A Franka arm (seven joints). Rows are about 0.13 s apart.
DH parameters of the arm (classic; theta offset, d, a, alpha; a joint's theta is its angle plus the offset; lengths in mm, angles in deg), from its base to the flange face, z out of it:
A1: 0 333 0 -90
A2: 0 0 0 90
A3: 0 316 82.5 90
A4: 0 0 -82.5 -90
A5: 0 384 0 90
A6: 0 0 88 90
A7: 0 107 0 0
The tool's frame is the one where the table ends.
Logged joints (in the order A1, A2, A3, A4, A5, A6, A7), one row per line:
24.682 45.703 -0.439 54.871 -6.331 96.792 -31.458
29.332 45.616 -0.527 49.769 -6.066 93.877 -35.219
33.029 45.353 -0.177 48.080 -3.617 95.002 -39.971
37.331 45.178 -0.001 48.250 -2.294 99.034 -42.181
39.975 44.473 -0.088 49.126 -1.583 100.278 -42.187
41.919 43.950 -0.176 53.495 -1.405 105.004 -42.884
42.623 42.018 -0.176 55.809 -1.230 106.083 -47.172
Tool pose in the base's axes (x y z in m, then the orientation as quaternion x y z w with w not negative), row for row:
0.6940 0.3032 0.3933 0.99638 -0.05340 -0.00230 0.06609
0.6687 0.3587 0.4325 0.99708 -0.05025 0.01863 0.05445
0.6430 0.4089 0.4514 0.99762 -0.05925 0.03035 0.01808
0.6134 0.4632 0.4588 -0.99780 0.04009 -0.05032 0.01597
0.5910 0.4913 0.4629 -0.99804 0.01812 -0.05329 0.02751
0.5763 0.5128 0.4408 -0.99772 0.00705 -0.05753 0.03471
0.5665 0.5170 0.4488 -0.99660 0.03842 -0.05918 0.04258
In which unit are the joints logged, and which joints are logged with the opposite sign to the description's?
The joints are logged in degrees. Opposite sign: A4, A7.
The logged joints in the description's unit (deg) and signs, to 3 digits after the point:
24.682 45.703 -0.439 -54.871 -6.331 96.792 31.458
29.332 45.616 -0.527 -49.769 -6.066 93.877 35.219
33.029 45.353 -0.177 -48.080 -3.617 95.002 39.971
37.331 45.178 -0.001 -48.250 -2.294 99.034 42.181
39.975 44.473 -0.088 -49.126 -1.583 100.278 42.187
41.919 43.950 -0.176 -53.495 -1.405 105.004 42.884
42.623 42.018 -0.176 -55.809 -1.230 106.083 47.172

